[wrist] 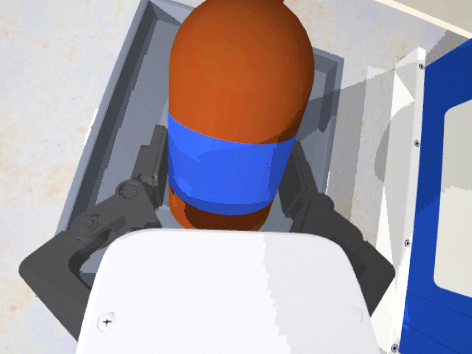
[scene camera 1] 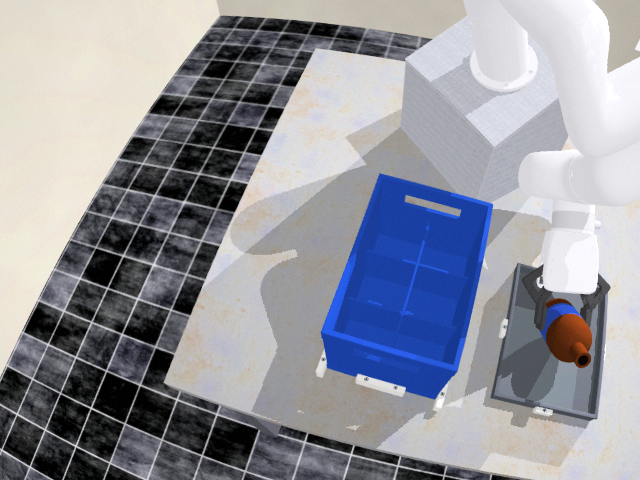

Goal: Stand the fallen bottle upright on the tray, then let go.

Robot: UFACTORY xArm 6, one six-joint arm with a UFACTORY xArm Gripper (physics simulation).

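Frame: origin at the arm's base, x left, y back, z up, level; centimetres.
Seen in the pictures: gripper, fingertip midpoint: [wrist: 227,149]; arm's base, link origin: [scene camera 1: 503,64].
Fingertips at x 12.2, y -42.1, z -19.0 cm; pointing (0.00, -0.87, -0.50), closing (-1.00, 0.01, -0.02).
Pixels of each thing's top centre, then the offset from my fingertips to it.
- tray, top centre: [wrist: 216,155] [scene camera 1: 557,337] dx +0.5, dy -0.3, dz -3.0 cm
- blue divided crate, top centre: [scene camera 1: 416,262] dx -27.0, dy +3.7, dz +12.0 cm
The brown bottle [scene camera 1: 568,335] [wrist: 240,75] with a blue band is tilted over the tray [scene camera 1: 513,299] [wrist: 114,95]. Its neck leans toward the tray's front end, and its mouth faces the scene camera. The base end is nearest the gripper's palm. My gripper [scene camera 1: 563,321] [wrist: 227,149] is shut on the bottle, with one finger on each side of the blue band. Whether the bottle's base touches the tray floor is hidden.
A blue divided crate [scene camera 1: 338,289] [wrist: 434,85] stands beside the tray, on its left in the scene view. White brackets [scene camera 1: 380,385] sit at its foot. The arm's grey pedestal [scene camera 1: 444,139] stands behind. Low tray walls surround the bottle.
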